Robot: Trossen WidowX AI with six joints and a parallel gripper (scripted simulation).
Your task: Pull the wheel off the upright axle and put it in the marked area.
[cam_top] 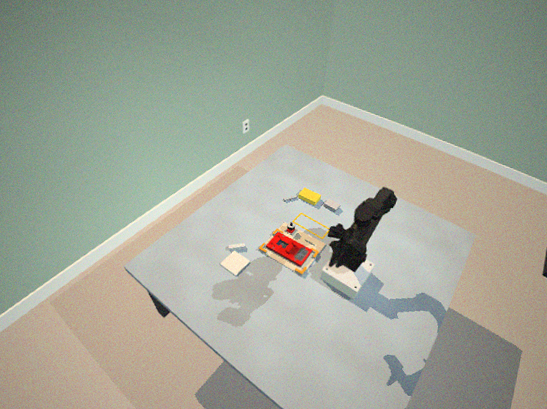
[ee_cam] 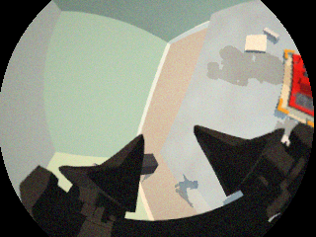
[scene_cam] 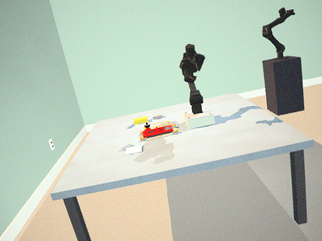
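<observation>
Right now my gripper tip is 370 mm short of the wheel, 290 mm to the left of it and 320 mm above it. From my gripper tip the other things lie so: white plate (450 mm ahead, 40 mm to the left, 350 mm below); yellow block (430 mm ahead, 560 mm to the right, 340 mm below).
</observation>
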